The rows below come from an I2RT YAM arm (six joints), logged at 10 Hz.
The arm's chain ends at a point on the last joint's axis. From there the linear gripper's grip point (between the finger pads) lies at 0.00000 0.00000 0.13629 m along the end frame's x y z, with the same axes.
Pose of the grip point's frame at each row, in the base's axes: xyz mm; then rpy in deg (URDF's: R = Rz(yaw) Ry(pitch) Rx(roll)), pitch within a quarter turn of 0, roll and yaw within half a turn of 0:
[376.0 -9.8 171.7 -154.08 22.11 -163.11]
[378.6 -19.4 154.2 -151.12 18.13 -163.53]
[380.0 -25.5 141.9 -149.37 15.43 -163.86]
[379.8 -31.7 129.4 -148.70 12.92 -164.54]
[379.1 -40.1 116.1 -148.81 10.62 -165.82]
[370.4 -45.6 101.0 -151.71 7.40 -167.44]
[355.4 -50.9 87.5 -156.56 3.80 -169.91]
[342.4 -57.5 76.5 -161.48 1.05 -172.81]
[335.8 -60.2 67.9 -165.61 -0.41 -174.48]
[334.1 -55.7 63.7 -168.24 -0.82 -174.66]
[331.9 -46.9 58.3 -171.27 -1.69 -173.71]
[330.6 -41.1 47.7 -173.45 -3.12 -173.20]
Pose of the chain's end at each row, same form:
[314.5 33.8 285.3 -154.08 22.11 -163.11]
[324.3 33.2 267.6 -151.12 18.13 -163.53]
[330.7 32.5 254.9 -149.37 15.43 -163.86]
[335.8 29.6 242.9 -148.70 12.92 -164.54]
[341.0 23.1 230.7 -148.81 10.62 -165.82]
[341.3 14.1 220.0 -151.71 7.40 -167.44]
[337.7 1.0 212.3 -156.56 3.80 -169.91]
[334.6 -14.8 205.7 -161.48 1.05 -172.81]
[333.5 -26.4 199.9 -165.61 -0.41 -174.48]
[333.4 -27.9 197.1 -168.24 -0.82 -174.66]
[333.6 -25.9 193.0 -171.27 -1.69 -173.71]
[336.1 -24.8 182.9 -173.45 -3.12 -173.20]

